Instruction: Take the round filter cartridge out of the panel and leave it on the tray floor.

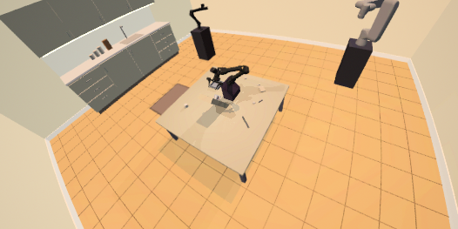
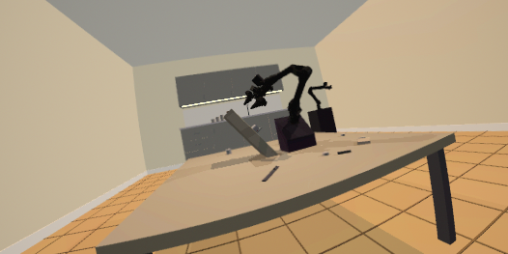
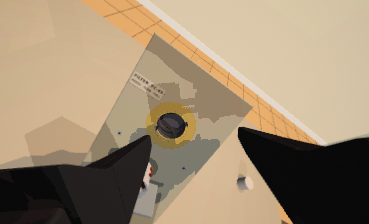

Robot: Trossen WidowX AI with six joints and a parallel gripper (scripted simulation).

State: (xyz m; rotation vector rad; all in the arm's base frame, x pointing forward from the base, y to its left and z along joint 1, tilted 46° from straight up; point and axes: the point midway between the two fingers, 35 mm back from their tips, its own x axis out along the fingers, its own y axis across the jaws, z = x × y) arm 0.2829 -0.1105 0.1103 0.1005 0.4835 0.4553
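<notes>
The round filter cartridge is 20 mm behind my gripper tip, 10 mm to the left of it and 150 mm below it. Round my gripper tip: white cylinder (160 mm ahead, 410 mm to the right, 310 mm below); then service panel (20 mm ahead, 170 mm below); then tray (360 mm behind, 290 mm to the right, 320 mm below).
</notes>
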